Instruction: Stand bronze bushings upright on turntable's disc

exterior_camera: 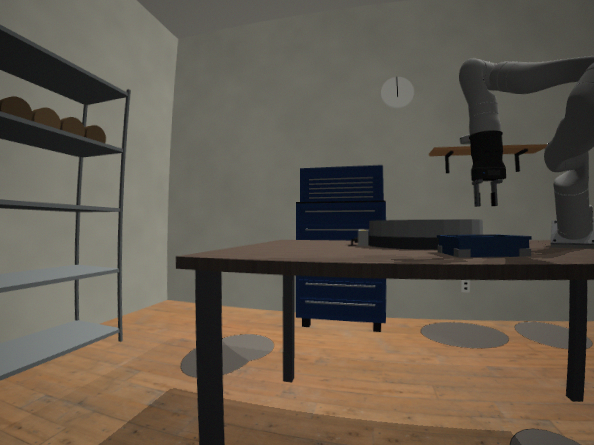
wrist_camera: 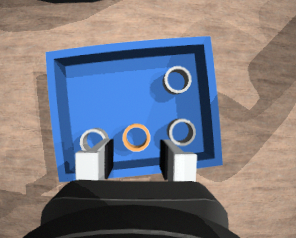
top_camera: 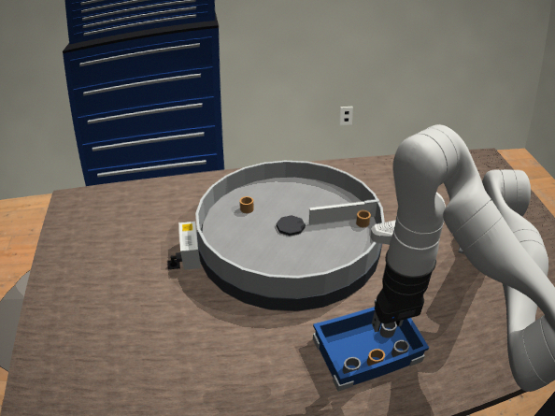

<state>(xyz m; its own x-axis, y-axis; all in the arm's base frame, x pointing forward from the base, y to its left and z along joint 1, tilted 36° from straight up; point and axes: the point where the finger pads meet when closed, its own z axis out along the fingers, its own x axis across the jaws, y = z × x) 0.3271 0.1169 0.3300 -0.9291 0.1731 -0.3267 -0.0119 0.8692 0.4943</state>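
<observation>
My gripper is now 12 cm above the blue crate and 3 cm to the left of it. The rest, counted from my hand: turntable: 39 cm to the right, 9 cm below, 9 cm ahead.
</observation>
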